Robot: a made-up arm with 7 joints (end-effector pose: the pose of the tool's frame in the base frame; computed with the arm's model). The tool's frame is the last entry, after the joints. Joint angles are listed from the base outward.
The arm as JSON. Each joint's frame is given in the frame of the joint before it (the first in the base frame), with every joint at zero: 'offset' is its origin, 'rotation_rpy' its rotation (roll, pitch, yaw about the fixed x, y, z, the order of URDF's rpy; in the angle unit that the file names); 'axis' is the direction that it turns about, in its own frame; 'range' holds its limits. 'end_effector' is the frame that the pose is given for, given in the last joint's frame.
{
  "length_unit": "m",
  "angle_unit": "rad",
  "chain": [
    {
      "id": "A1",
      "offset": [
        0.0,
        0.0,
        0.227
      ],
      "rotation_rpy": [
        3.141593,
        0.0,
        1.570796
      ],
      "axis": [
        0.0,
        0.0,
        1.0
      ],
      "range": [
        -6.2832,
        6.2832
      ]
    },
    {
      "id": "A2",
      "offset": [
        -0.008,
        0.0,
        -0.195
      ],
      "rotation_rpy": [
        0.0,
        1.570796,
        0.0
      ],
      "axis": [
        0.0,
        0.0,
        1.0
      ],
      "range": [
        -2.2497,
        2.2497
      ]
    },
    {
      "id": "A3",
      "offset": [
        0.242,
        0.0,
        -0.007
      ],
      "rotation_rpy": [
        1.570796,
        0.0,
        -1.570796
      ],
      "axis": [
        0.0,
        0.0,
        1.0
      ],
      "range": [
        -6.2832,
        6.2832
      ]
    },
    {
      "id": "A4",
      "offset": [
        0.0,
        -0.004,
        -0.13
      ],
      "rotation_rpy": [
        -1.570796,
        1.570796,
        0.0
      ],
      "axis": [
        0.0,
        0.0,
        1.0
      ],
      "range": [
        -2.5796,
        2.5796
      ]
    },
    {
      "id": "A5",
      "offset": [
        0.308,
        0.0,
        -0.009
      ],
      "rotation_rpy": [
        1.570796,
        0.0,
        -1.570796
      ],
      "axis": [
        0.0,
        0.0,
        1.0
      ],
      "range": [
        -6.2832,
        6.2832
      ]
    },
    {
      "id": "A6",
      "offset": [
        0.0,
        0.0,
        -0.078
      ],
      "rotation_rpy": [
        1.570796,
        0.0,
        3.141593
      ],
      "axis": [
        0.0,
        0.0,
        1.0
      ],
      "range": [
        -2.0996,
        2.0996
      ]
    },
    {
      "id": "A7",
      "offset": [
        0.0,
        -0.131,
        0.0
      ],
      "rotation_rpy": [
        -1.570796,
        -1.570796,
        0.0
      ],
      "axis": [
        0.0,
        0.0,
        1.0
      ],
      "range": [
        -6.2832,
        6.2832
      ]
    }
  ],
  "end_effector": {
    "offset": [
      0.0,
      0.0,
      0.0
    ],
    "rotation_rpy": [
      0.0,
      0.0,
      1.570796
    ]
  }
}
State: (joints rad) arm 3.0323 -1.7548 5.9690 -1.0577 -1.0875 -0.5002 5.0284
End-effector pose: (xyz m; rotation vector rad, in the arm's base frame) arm 0.4809 0.2737 -0.0870 0.4423 0.8106 -2.1057
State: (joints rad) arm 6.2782 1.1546 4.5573 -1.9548 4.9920 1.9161 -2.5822
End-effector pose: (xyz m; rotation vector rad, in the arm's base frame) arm 0.2322 -0.3557 0.5822 -1.0659 2.9403 -0.1298
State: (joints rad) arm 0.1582 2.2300 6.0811 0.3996 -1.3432 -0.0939 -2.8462
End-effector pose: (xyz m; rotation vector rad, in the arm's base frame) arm 0.5421 -0.0861 -0.2555 0.2765 -0.4956 -1.3626
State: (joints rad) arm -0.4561 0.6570 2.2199 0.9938 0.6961 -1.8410 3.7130
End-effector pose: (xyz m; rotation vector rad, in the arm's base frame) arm 0.3976 -0.0815 0.9885 1.7284 0.6882 -2.1332
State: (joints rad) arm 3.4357 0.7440 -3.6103 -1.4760 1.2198 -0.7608 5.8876
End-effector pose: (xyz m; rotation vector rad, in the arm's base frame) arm -0.6162 0.0419 0.3935 -0.5885 0.7406 -2.5663
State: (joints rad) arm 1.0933 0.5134 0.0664 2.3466 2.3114 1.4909 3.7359
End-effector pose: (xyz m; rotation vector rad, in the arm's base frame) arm 0.0397 -0.3966 0.3936 -0.6789 1.7202 1.1400
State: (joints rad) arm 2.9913 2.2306 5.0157 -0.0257 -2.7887 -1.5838 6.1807
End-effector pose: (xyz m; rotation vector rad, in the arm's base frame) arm -0.5277 -0.1562 -0.1140 -0.9824 1.0934 2.4805
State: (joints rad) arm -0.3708 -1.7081 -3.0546 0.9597 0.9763 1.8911 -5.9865
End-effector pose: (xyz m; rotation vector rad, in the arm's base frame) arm -0.4803 -0.0488 0.0437 1.1467 -1.3222 0.8498
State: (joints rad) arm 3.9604 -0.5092 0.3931 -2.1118 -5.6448 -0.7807 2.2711
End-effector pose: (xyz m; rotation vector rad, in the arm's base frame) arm 0.0947 -0.3449 0.3161 0.3853 0.5871 1.5467
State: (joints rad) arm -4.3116 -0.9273 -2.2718 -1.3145 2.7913 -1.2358 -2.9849
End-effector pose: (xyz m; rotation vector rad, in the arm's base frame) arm -0.1704 0.4402 0.9589 1.9777 0.3988 -0.3670
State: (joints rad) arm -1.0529 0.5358 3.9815 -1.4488 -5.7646 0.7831 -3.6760
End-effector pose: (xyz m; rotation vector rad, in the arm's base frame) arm 0.5599 0.3315 0.6795 2.0077 0.4243 -1.3124
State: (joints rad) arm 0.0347 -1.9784 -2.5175 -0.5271 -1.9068 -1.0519 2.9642
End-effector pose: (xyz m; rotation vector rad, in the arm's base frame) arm -0.8077 -0.0029 0.3220 1.6424 0.7716 0.4995
